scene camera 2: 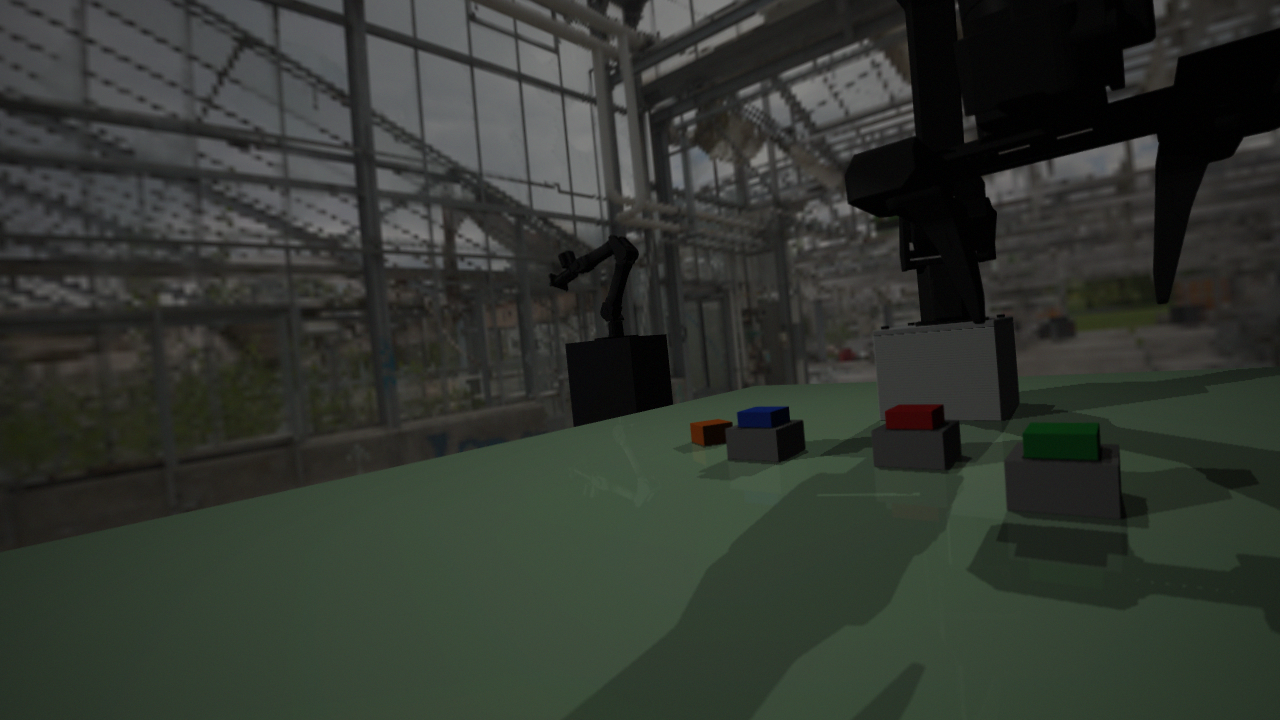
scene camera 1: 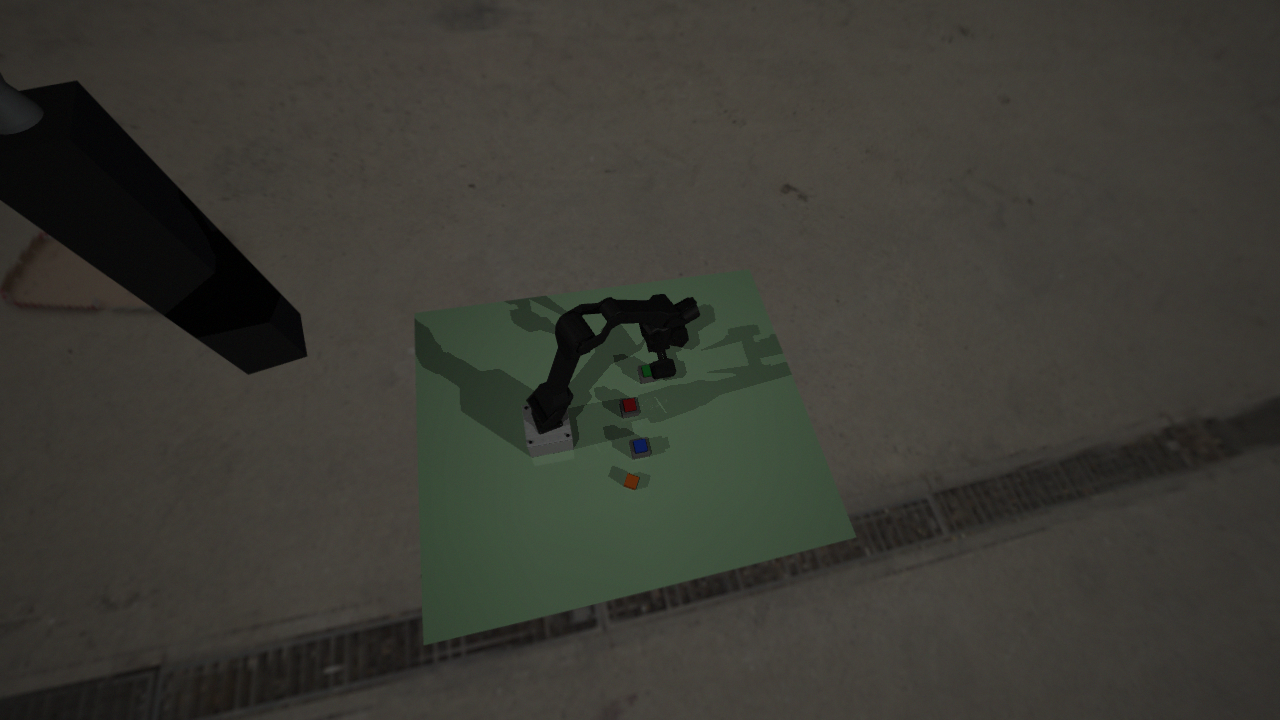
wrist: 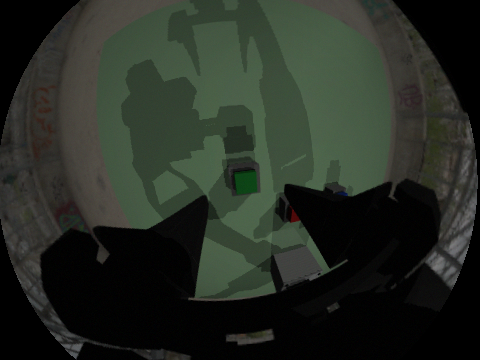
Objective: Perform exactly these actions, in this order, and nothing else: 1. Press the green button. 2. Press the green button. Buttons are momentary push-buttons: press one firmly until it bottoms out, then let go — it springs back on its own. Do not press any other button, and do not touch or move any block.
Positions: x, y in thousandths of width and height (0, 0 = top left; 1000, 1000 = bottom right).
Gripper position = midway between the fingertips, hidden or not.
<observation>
My gripper (scene camera 2: 832, 437) is open, with nothing in its grasp. Also in view: a green button (scene camera 2: 840, 613), a blue button (scene camera 2: 593, 580) and a red button (scene camera 2: 722, 578).
My gripper shows as well in scene camera 1 (scene camera 1: 511, 498) and in the wrist view (wrist: 516, 540).
</observation>
